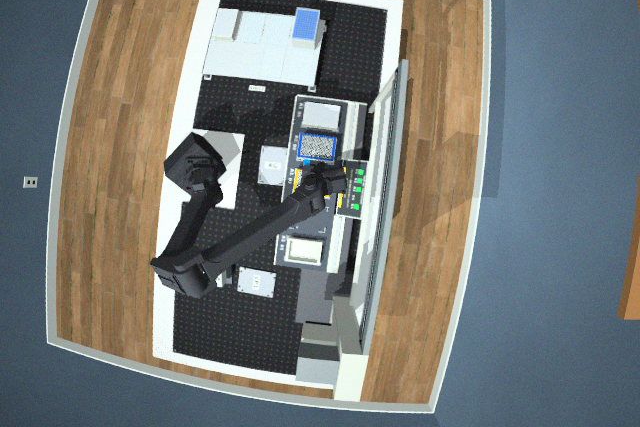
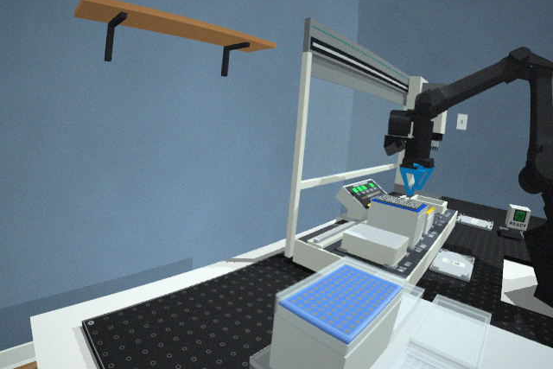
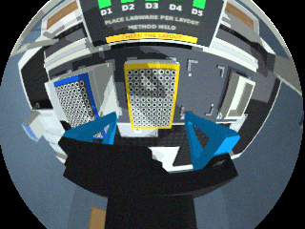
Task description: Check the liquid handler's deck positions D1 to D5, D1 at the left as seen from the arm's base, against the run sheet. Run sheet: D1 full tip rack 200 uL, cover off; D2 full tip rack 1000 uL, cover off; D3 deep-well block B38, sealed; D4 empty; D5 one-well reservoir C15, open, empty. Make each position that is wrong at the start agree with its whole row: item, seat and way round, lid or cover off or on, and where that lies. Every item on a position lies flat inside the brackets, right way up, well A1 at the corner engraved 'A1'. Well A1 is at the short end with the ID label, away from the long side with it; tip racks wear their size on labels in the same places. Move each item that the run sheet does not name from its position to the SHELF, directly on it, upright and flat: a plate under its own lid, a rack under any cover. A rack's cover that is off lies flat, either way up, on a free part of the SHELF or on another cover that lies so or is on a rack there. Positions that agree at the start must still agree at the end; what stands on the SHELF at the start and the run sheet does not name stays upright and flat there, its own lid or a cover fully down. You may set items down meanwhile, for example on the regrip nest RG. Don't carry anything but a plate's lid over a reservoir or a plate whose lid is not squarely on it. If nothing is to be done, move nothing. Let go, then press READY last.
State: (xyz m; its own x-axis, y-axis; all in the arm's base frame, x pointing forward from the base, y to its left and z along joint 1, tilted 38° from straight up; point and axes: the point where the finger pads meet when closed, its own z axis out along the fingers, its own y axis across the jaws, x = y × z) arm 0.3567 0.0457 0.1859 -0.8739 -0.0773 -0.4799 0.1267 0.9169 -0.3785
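The yellow-rimmed tip rack lies 10 mm behind my hand, 10 mm to the right of it and 60 mm below it. From my hand the other things lie so: regrip nest (150 mm behind, 70 mm to the left, 160 mm below); then blue-rimmed tip rack (10 mm ahead, 120 mm to the left, 40 mm below); then white deep-well block (40 mm ahead, 240 mm to the left, 90 mm below).
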